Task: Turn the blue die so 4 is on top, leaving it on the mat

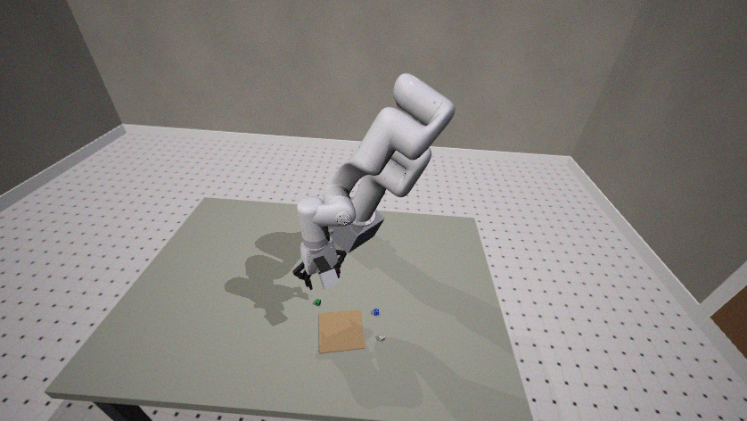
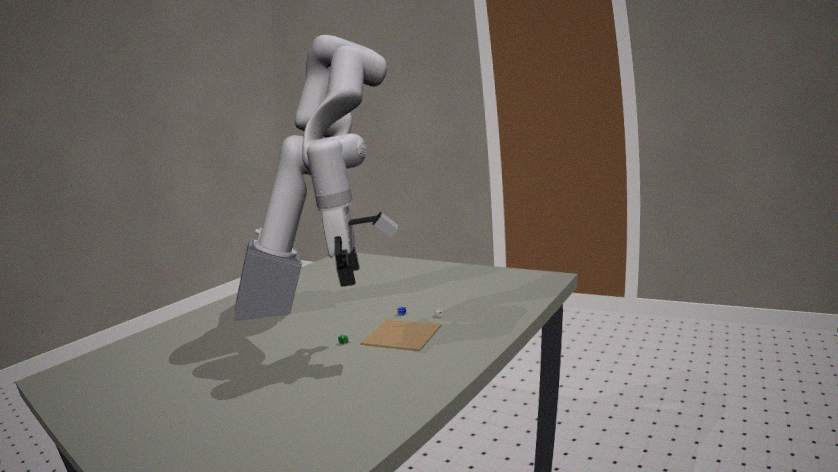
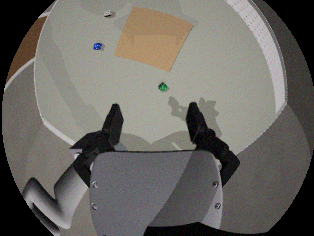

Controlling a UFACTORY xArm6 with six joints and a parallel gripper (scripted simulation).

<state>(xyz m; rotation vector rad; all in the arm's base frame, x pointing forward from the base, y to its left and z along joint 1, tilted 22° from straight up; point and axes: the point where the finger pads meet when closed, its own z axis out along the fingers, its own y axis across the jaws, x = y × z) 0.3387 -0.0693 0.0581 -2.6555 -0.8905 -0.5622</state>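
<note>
My hand is 150 mm above the green die, 30 mm to the left of it and 20 mm past it. From my hand the other things lie so: white die (200 mm to the left, 150 mm below, 70 mm ahead); then tan mat (150 mm below, 70 mm to the left, 70 mm ahead); then blue die (170 mm to the left, 150 mm below, 20 mm behind).
</note>
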